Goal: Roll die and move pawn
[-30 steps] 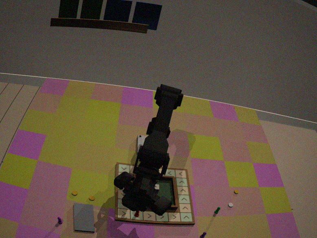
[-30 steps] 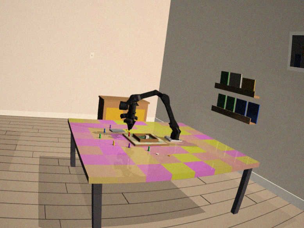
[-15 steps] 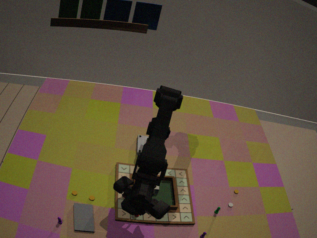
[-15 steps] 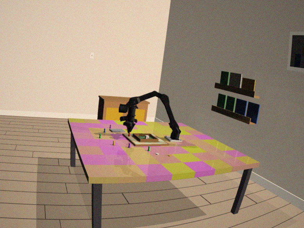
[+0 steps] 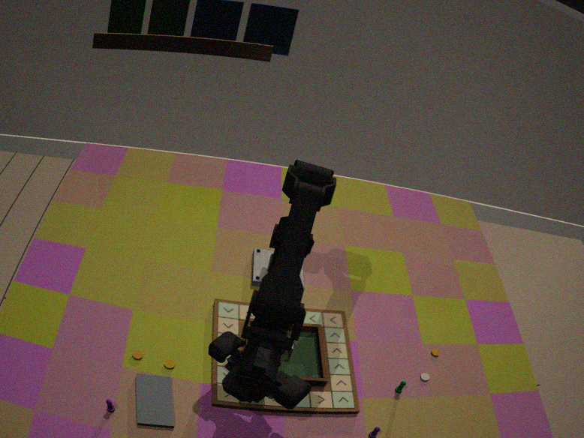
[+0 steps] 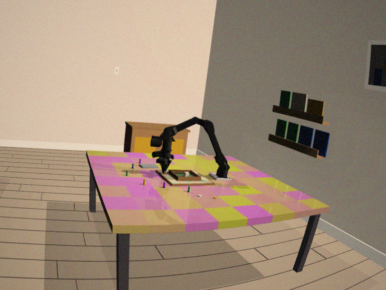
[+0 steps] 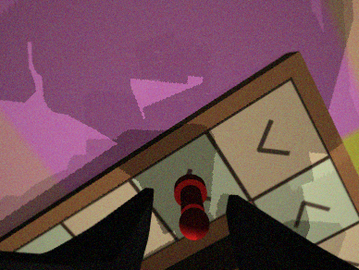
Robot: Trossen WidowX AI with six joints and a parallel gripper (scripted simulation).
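My gripper tip is now 140 mm past the white die and 50 mm to the right of it. The rest, counted from my gripper tip: grey slab (70 mm ahead, 180 mm to the right, 20 mm below); then green dice tray (120 mm behind, 50 mm to the left, 10 mm below); then red pawn (10 mm above).
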